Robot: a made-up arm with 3 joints. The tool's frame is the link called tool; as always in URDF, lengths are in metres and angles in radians.
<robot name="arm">
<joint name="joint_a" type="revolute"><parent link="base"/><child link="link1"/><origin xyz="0.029 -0.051 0.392" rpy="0.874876 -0.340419 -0.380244"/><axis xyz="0 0 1"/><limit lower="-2.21" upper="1.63"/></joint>
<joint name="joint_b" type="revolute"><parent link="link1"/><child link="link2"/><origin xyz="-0.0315 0.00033 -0.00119" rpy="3.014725 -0.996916 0.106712"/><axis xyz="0 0 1"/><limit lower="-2.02" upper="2.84"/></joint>
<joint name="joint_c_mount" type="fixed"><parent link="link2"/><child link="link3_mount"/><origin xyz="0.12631 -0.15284 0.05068"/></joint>
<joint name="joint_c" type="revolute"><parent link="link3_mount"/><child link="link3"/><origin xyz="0.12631 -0.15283 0.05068" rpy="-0.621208 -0.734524 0.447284"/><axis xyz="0 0 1"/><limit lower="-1.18" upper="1.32"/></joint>
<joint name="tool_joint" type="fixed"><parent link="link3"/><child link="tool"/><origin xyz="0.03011 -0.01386 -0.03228" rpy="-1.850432 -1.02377 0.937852"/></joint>
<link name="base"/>
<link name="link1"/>
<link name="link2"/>
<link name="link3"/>
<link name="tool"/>
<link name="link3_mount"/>
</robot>
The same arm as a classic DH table. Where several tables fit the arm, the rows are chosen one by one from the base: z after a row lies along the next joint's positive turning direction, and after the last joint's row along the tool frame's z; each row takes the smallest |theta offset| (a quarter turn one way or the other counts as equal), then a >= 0, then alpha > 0; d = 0 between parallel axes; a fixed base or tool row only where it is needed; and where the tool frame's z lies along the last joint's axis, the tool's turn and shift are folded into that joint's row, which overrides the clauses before.
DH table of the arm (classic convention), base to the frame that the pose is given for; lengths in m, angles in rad. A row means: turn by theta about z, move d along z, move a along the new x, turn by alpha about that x. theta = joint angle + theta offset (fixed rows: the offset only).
base (fixed): theta_offset -0.6522; d 0.3746; a 0.054; alpha 0.9219
joint_a: theta_offset -1.1824; d 0.0075; a 0.0011; alpha -2.1395
joint_b: theta_offset -0.4525; d 0.3261; a -0.1933; alpha -0.9229
joint_c: theta_offset -0.301; d -0.4709; a 0.0142; alpha -1.7149
tool (fixed): theta_offset -1.0412; d -0.0303; a 0; alpha 0
Joint limits (rad, base to tool): -2.21..1.63 -2.02..2.84 -1.18..1.32

